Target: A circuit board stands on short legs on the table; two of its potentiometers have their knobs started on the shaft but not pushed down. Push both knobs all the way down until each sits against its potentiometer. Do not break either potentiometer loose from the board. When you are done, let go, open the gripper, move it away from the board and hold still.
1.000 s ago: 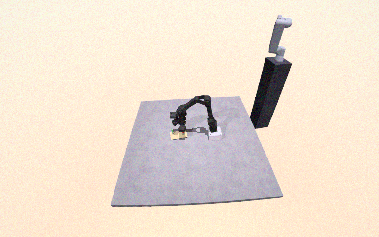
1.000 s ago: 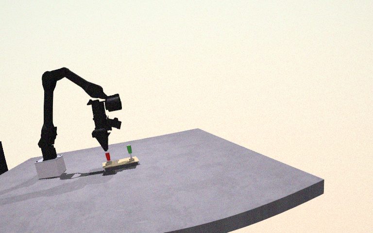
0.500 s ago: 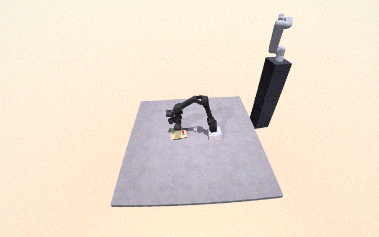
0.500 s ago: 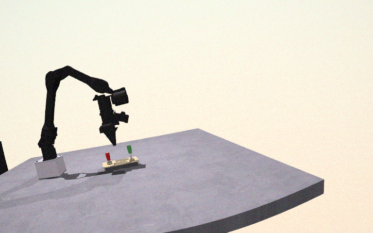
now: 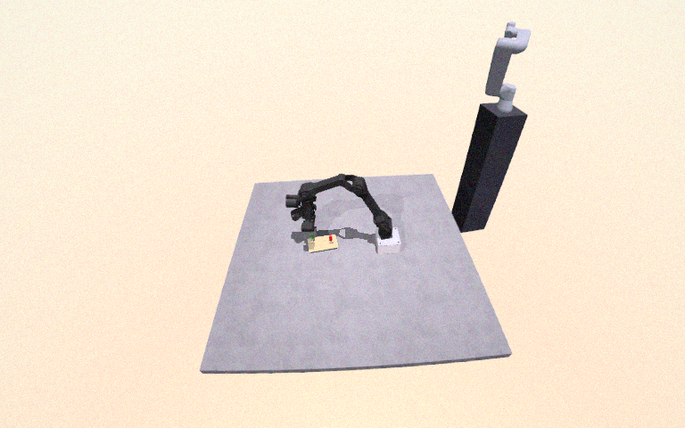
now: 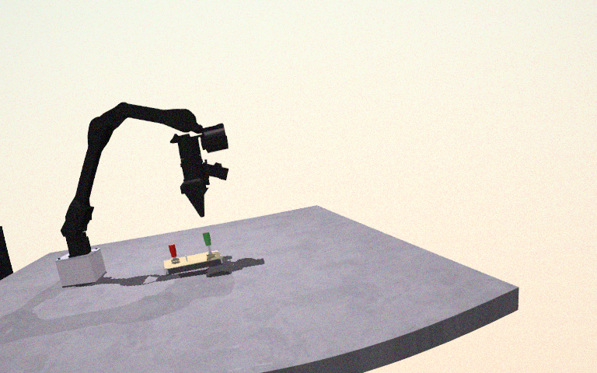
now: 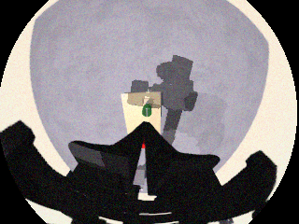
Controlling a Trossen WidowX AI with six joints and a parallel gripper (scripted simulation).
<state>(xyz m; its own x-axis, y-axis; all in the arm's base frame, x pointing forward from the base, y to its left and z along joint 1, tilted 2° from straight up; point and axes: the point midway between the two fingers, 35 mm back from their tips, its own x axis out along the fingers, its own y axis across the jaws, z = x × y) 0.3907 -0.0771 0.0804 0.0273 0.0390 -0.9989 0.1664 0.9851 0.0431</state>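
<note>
Now: gripper tip 60 mm above the green knob. From my gripper tip the other things lie so: red knob: 100 mm behind, 70 mm below, 20 mm to the left.
</note>
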